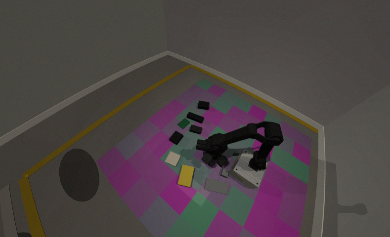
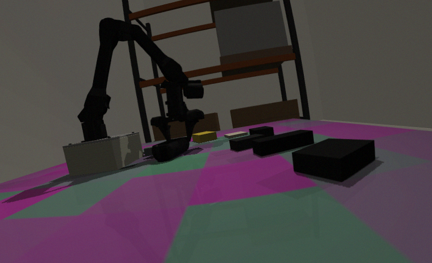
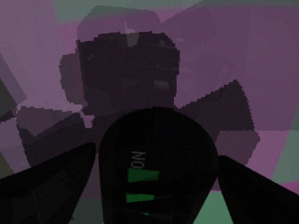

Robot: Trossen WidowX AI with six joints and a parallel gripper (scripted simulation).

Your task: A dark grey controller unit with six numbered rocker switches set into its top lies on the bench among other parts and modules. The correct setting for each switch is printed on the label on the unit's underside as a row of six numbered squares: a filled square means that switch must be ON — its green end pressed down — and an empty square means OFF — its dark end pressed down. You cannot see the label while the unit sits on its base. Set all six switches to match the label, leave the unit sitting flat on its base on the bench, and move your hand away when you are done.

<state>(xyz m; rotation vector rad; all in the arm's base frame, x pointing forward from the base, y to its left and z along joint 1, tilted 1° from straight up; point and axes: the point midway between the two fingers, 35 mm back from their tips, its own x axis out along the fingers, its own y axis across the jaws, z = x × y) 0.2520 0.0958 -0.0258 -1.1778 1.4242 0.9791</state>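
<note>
Right now the small grey piece is 130 mm behind my gripper tip, 40 mm to the left of it and 20 mm below it. Round my gripper tip: yellow block 220 mm to the left, 50 mm ahead, 10 mm below; then grey plate 140 mm to the left, 130 mm behind, 30 mm below; then cream plate 200 mm ahead, 190 mm to the left, 30 mm below.
</note>
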